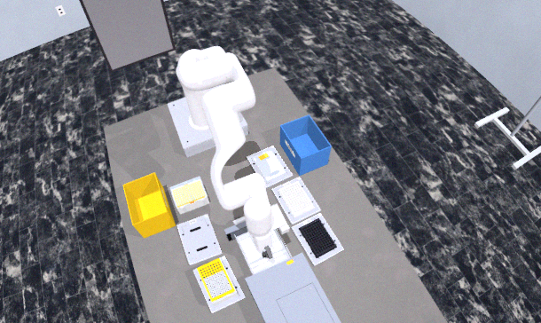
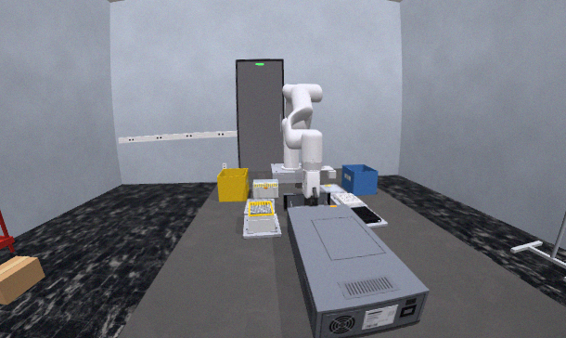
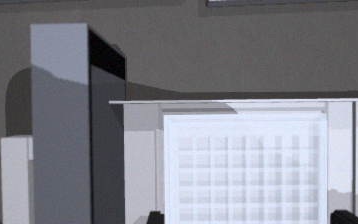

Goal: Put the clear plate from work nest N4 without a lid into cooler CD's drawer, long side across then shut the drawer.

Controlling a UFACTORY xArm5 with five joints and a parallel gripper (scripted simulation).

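The clear plate lies 20 mm below my hand. Also, from my hand: cooler drawer (30 mm ahead); grey cooler CD (180 mm ahead, 10 mm to the left, 10 mm above); black plate (50 mm ahead, 190 mm to the left, 20 mm below).
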